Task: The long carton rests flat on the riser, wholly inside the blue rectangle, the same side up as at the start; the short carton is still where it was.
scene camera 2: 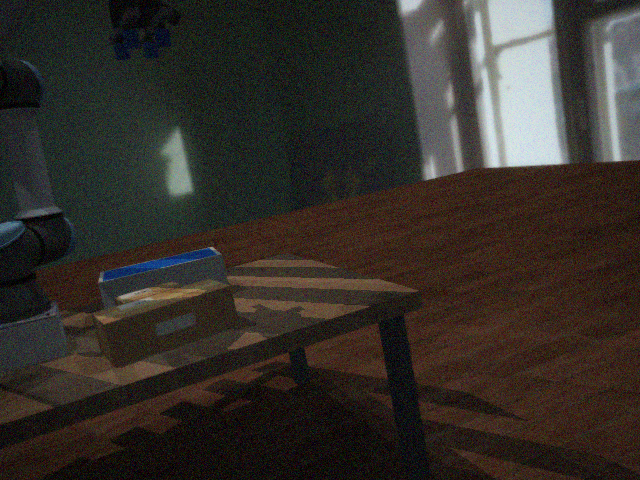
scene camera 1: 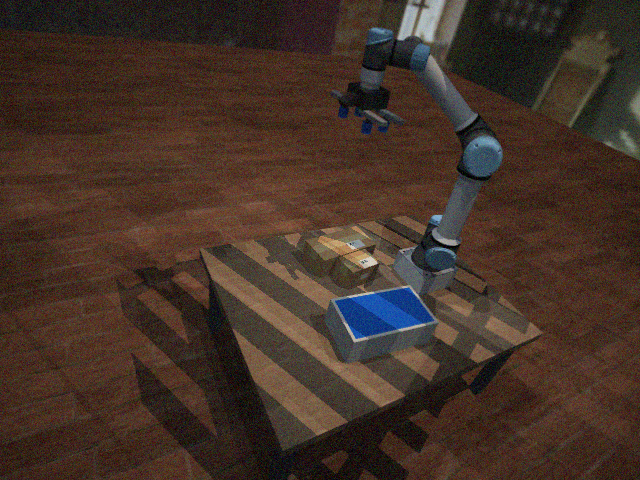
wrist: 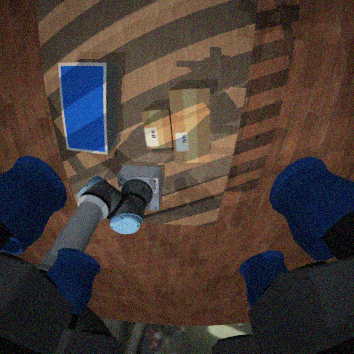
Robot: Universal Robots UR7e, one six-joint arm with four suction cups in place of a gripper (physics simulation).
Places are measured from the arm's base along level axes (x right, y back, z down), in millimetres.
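Pixels of known places: hand, its tool point: [scene camera 2: 143, 52] [scene camera 1: 362, 123] [wrist: 166, 238]; arm's base, origin of its link: [scene camera 2: 19, 314] [wrist: 136, 191].
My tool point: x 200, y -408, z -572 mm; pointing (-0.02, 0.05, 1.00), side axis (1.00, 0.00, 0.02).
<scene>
For each thing: its middle in the pictures, then the offset to it from my tool point. Level surfaces: height alone.
- long carton, middle of its body: [scene camera 2: 166, 318] [wrist: 189, 125] [scene camera 1: 339, 250] dx +47, dy +98, dz +630 mm
- short carton, middle of its body: [scene camera 2: 153, 309] [wrist: 158, 126] [scene camera 1: 356, 268] dx -86, dy +104, dz +630 mm
- grey riser, middle of its body: [scene camera 2: 164, 281] [scene camera 1: 380, 321] [wrist: 89, 107] dx -377, dy +11, dz +620 mm
- blue rectangle, middle of its body: [scene camera 2: 159, 263] [scene camera 1: 384, 310] [wrist: 82, 110] dx -377, dy +11, dz +560 mm
- table, height of its surface: dz +680 mm
The long carton [scene camera 1: 321, 250] [scene camera 2: 136, 336] [wrist: 191, 120] lies flat on the table, a white label on its top. The short carton [scene camera 1: 353, 271] [wrist: 159, 119] lies close beside it, on the side toward the riser; in scene camera 2 the long carton mostly hides it. The grey riser [scene camera 1: 385, 345] [scene camera 2: 180, 274] stands apart from both cartons. The blue rectangle [scene camera 1: 383, 311] [scene camera 2: 160, 264] [wrist: 83, 107] covers its top inside a white border, with no carton on it. My gripper [scene camera 1: 362, 119] [scene camera 2: 139, 43] [wrist: 172, 235] hangs high above the table, open, its four blue cups touching nothing.
The arm's base [scene camera 1: 421, 276] [scene camera 2: 31, 338] [wrist: 142, 175] stands on the table [scene camera 1: 299, 384] [scene camera 2: 330, 299] [wrist: 150, 40], near the cartons and the riser. Striped light and shadow cross the table top. The wooden floor [scene camera 1: 129, 155] lies around it.
</scene>
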